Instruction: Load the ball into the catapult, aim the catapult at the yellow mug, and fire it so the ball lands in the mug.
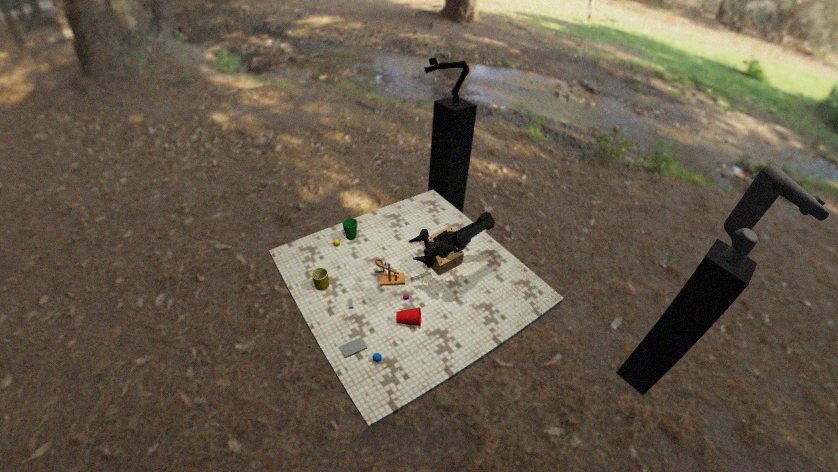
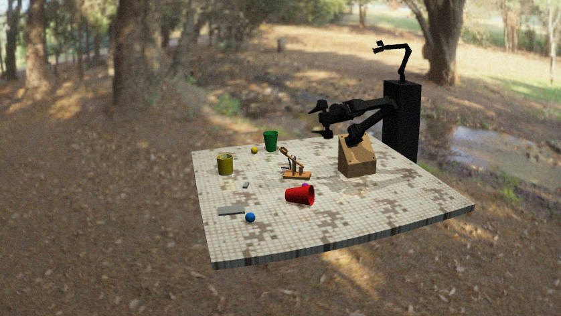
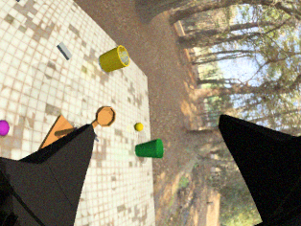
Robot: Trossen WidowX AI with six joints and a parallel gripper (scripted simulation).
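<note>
The orange catapult is 26 cm below my gripper tip, 17 cm to the right of it and 4 cm ahead of it. From my gripper tip the other things lie so: blue ball: 37 cm ahead, 31 cm below, 25 cm to the left; then small grey block: 33 cm below, 30 cm ahead, 12 cm to the right; then purple ball: 32 cm below, 3 cm ahead, 2 cm to the left.
</note>
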